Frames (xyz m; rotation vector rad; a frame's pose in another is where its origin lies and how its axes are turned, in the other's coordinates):
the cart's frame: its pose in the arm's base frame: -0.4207 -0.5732 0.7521 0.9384 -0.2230 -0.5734
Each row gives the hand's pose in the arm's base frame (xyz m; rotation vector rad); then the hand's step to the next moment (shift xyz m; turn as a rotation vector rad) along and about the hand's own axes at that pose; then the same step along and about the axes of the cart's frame.
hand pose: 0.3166 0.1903 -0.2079 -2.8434 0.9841 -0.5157
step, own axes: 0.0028 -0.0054 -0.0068 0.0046 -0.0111 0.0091
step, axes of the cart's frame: 0.0004 0.0090 0.0017 0.0079 0.0032 -0.0124
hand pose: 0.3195 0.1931 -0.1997 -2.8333 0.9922 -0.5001
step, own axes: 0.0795 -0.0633 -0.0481 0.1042 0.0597 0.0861
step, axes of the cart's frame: 0.0604 0.0940 0.0122 0.1250 -0.0780 0.0115
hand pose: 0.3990 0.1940 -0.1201 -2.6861 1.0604 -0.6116
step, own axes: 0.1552 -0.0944 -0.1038 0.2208 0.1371 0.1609
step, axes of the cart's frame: 0.1063 0.1617 0.0795 0.2552 -0.1618 0.0460
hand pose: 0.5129 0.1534 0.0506 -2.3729 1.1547 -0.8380
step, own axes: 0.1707 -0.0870 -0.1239 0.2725 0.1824 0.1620
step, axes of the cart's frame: 0.0828 0.1401 0.1599 0.2933 -0.1996 0.0891
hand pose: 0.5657 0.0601 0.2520 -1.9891 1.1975 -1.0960
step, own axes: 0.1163 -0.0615 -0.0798 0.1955 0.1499 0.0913
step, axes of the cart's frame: 0.0276 0.0640 0.1372 0.1913 -0.1605 0.0818
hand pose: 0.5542 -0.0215 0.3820 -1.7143 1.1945 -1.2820
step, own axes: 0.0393 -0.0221 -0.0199 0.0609 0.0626 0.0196
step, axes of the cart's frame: 0.0058 0.0148 0.0466 0.0528 -0.0667 0.0279
